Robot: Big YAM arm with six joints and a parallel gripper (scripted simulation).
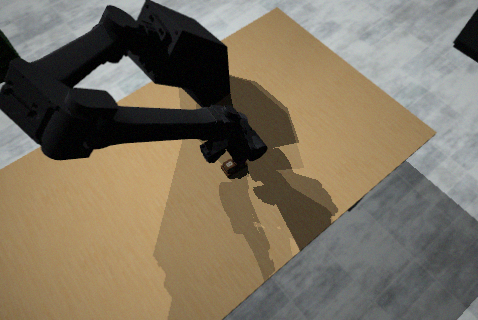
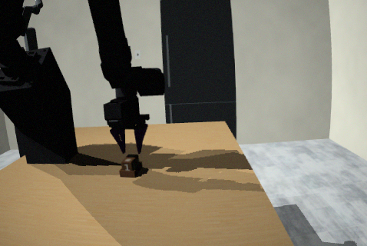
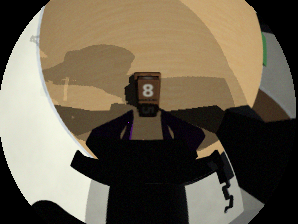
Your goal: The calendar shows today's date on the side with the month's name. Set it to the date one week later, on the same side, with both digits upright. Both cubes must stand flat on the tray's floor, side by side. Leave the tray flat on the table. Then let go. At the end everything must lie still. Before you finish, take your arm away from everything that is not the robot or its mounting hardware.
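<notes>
My gripper is now 2 cm to the left of the brown tray and 5 cm above it.
</notes>
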